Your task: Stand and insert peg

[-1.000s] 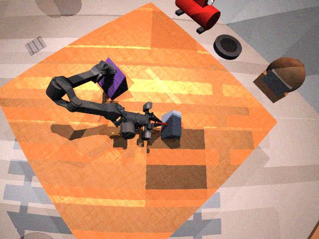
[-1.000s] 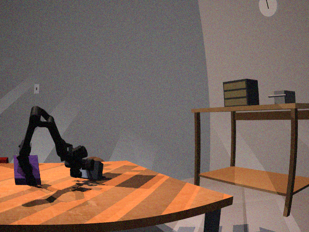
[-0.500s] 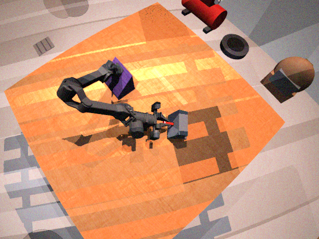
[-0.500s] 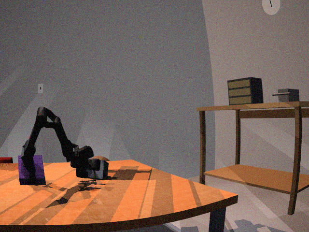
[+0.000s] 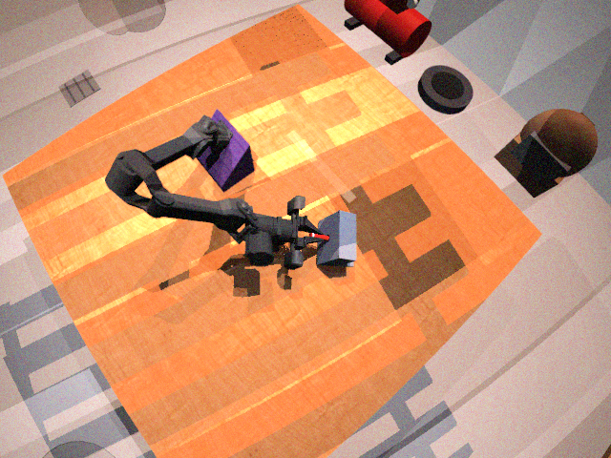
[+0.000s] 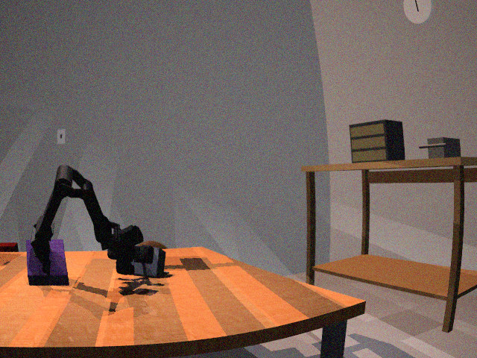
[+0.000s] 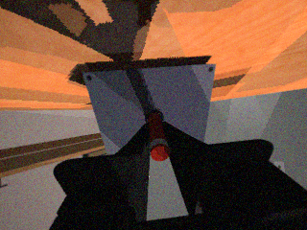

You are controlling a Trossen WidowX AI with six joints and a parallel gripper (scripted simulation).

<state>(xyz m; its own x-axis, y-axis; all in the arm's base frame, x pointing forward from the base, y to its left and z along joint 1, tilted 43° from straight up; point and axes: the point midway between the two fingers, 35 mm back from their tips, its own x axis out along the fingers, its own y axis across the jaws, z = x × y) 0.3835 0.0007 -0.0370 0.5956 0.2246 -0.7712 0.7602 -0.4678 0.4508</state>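
Now: the dark red peg 10 mm to the right of my gripper tip, 10 mm behind it and 10 mm above it. Also, from my gripper tip: grey-blue sloped panel (30 mm to the left, 20 mm below, 20 mm ahead).
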